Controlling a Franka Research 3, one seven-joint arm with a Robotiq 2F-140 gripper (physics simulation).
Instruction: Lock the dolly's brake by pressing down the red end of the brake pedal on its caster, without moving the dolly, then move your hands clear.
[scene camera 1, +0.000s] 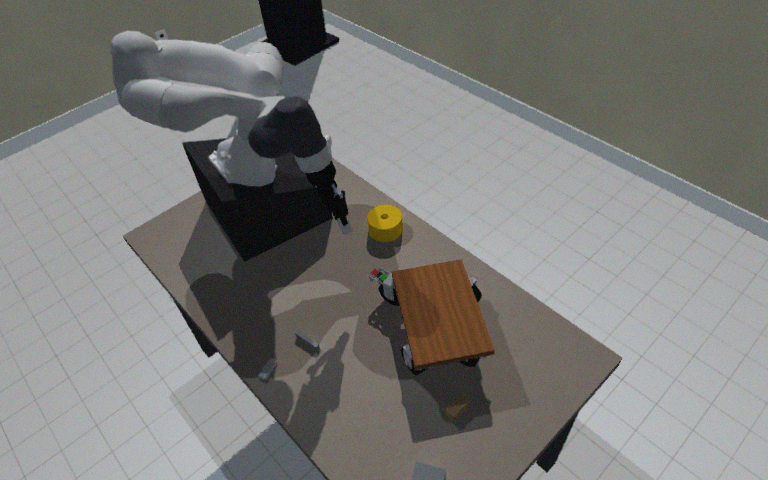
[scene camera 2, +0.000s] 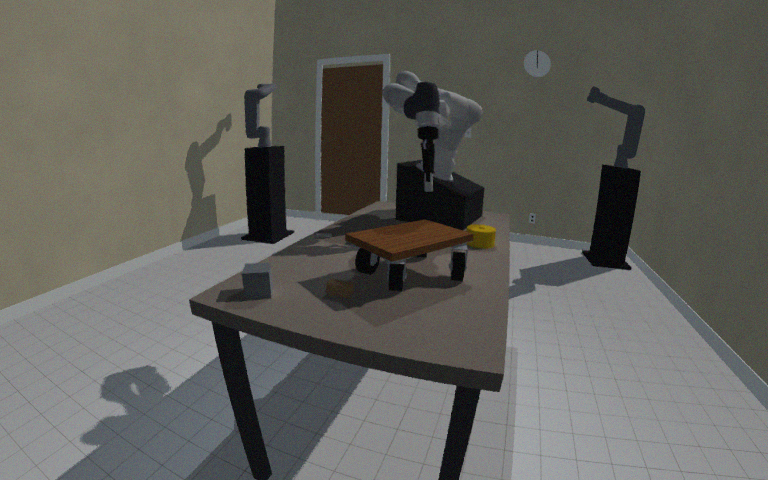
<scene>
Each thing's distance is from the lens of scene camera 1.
my gripper (scene camera 1: 347, 232): 1.56 m
dolly (scene camera 1: 439, 306): 1.47 m
yellow cylinder (scene camera 1: 385, 224): 1.75 m
The marked spots on the dolly and the yellow cylinder are 0.40 m apart.
</scene>
